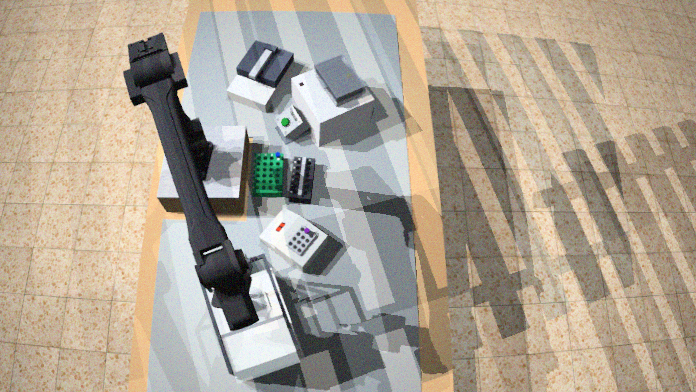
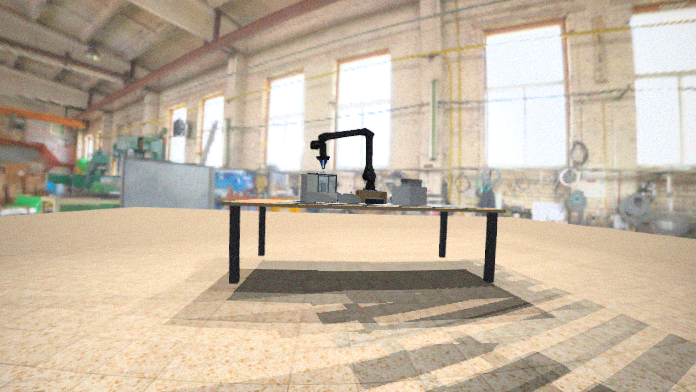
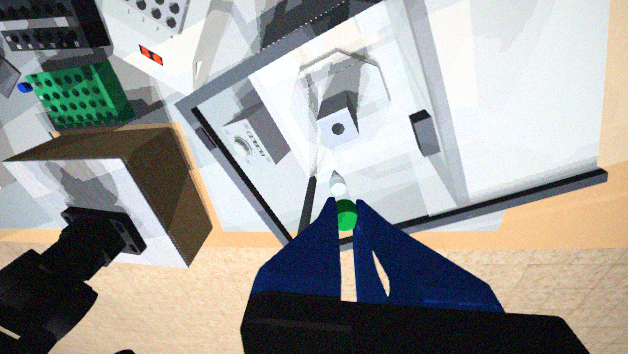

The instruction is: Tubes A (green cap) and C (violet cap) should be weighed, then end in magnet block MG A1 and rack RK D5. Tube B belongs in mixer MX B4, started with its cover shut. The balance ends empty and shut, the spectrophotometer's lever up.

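Places are measured from the arm's base along level axes (x ahead, y left, z up), in millimetres.
Pixels of known places: gripper, fingertip midpoint: [image 2: 323, 169] [image 3: 343, 207]; arm's base, link origin: [image 2: 369, 191] [image 3: 108, 228].
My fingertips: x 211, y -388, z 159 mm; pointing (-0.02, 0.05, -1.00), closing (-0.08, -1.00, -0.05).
For each thing: its top centre in the pictures, then the offset to it from my fingertips. "*": a spot on its surface instead.
- green-capped tube A, top centre: [image 3: 338, 221] dx +1, dy +3, dz +12 mm
- small holder, surface spot: [image 3: 327, 137] * dx -8, dy +15, dz -110 mm
- dark handle, surface spot: [image 3: 425, 134] * dx +29, dy -46, dz -35 mm
- violet-capped tube C, top centre: [image 1: 306, 230] dx +125, dy +226, dz -170 mm
- white instrument, top centre: [image 3: 146, 20] [image 1: 292, 233] [image 2: 350, 193] dx +88, dy +219, dz -188 mm
- blue-capped tube B, top centre: [image 3: 21, 88] [image 1: 277, 154] dx +12, dy +460, dz -203 mm
- green rack, top centre: [image 3: 74, 99] [image 1: 267, 172] dx -11, dy +410, dz -228 mm
- black block, surface spot: [image 1: 301, 200] * dx +96, dy +338, dz -237 mm
- small box with a green button, surface spot: [image 1: 285, 122] * dx +21, dy +560, dz -188 mm
- dark-lidded white box, top centre: [image 1: 259, 63] dx -90, dy +749, dz -156 mm
- large grey-topped instrument, top centre: [image 1: 319, 82] [image 2: 405, 179] dx +113, dy +629, dz -68 mm
My gripper [image 3: 343, 207] [image 2: 323, 167] is shut on the green-capped tube A [image 3: 346, 220], which points down above the glass-walled balance [image 1: 260, 348] [image 2: 310, 189] [image 3: 220, 82]. Inside the balance, a small holder [image 3: 327, 137] with one hole stands empty on the pan. A dark handle [image 3: 425, 134] lies beside the pan; how far the balance is open I cannot tell. The violet-capped tube C [image 1: 307, 230] stands in a white instrument [image 1: 275, 241] with a hole grid and red display. The blue-capped tube B [image 1: 278, 155] [image 3: 24, 87] stands in a corner of the green rack [image 1: 269, 194] [image 3: 118, 95].
A black block [image 1: 301, 200] with a pale strip stands beside the green rack. A small box with a green button [image 1: 285, 122], a dark-lidded white box [image 1: 250, 92] and a large grey-topped instrument [image 1: 340, 80] stand farther up. The arm's base block [image 1: 220, 190] flanks the rack.
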